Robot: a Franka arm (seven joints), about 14 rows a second.
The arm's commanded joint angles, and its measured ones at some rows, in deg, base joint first. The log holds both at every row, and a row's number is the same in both.
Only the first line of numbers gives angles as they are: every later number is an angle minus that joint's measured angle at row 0.
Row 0, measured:
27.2 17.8 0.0 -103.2 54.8 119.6 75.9
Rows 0 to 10, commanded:
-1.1 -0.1 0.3 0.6 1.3 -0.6 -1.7
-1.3 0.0 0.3 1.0 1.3 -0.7 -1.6
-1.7 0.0 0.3 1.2 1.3 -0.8 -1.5
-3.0 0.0 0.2 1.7 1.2 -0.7 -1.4
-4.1 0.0 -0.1 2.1 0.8 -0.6 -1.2
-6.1 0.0 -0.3 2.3 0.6 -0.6 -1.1
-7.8 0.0 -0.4 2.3 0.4 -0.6 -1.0
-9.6 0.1 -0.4 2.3 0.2 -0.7 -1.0
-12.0 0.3 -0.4 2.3 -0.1 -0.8 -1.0
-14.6 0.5 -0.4 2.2 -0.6 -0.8 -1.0
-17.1 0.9 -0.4 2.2 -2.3 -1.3 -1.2
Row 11, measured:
-12.7 0.1 -0.9 1.8 -0.5 -0.2 0.0
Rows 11 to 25, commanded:
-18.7 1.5 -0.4 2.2 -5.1 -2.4 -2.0
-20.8 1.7 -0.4 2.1 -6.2 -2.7 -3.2
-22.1 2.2 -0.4 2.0 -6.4 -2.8 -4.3
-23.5 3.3 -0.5 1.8 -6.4 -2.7 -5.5
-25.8 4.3 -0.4 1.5 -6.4 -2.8 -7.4
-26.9 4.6 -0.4 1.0 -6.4 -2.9 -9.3
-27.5 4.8 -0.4 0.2 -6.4 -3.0 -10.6
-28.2 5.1 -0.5 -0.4 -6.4 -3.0 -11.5
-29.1 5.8 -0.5 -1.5 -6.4 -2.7 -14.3
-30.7 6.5 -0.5 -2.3 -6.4 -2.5 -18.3
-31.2 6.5 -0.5 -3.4 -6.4 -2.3 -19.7
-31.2 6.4 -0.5 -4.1 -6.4 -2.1 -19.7
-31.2 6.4 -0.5 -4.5 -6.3 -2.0 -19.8
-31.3 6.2 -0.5 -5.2 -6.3 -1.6 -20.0
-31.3 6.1 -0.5 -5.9 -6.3 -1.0 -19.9
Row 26, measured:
-30.8 7.4 -1.3 -3.8 -5.6 -2.3 -19.1
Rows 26 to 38, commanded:
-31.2 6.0 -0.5 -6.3 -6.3 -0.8 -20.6
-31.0 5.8 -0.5 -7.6 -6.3 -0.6 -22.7
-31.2 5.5 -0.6 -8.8 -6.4 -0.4 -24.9
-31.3 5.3 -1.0 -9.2 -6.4 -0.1 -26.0
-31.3 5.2 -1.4 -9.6 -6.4 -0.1 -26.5
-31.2 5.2 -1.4 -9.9 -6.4 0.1 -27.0
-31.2 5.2 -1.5 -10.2 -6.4 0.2 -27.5
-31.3 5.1 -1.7 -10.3 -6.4 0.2 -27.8
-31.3 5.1 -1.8 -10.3 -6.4 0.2 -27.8
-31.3 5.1 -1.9 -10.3 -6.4 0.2 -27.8
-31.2 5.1 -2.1 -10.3 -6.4 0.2 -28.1
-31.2 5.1 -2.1 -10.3 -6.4 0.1 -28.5
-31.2 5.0 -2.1 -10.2 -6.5 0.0 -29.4
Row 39, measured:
-30.7 6.6 -2.4 -8.4 -5.6 -1.0 -27.0
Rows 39 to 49, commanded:
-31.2 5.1 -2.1 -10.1 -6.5 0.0 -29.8
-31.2 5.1 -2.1 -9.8 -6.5 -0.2 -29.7
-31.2 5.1 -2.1 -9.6 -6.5 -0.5 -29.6
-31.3 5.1 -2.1 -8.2 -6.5 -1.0 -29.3
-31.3 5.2 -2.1 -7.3 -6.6 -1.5 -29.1
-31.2 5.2 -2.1 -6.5 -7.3 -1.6 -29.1
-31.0 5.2 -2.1 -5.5 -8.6 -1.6 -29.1
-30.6 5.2 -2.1 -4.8 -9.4 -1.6 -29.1
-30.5 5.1 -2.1 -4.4 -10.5 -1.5 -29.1
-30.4 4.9 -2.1 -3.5 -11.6 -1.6 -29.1
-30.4 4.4 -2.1 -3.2 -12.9 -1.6 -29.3
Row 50, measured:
-30.4 5.4 -2.1 -4.1 -10.3 -1.1 -28.3
